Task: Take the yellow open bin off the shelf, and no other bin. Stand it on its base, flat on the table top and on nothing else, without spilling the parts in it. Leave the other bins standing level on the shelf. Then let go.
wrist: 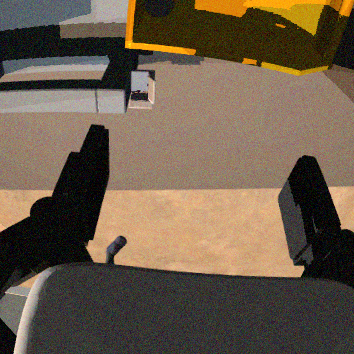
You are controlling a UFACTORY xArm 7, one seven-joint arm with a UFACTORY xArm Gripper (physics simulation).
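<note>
The yellow open bin is at the top of the view, cut off by the frame's upper edge. Its inside is mostly in deep shadow, with bright orange patches near the top. A dark round part shows inside it at the upper left. My gripper is open and empty. Its two fingers stand wide apart, below the bin's near rim in the view and apart from it. What the bin rests on is hidden.
Pale grey shelf parts lie at the left, with a small light bracket at their right end. A brown surface spans the middle, ending at a straight edge above a tan surface. No other bin shows.
</note>
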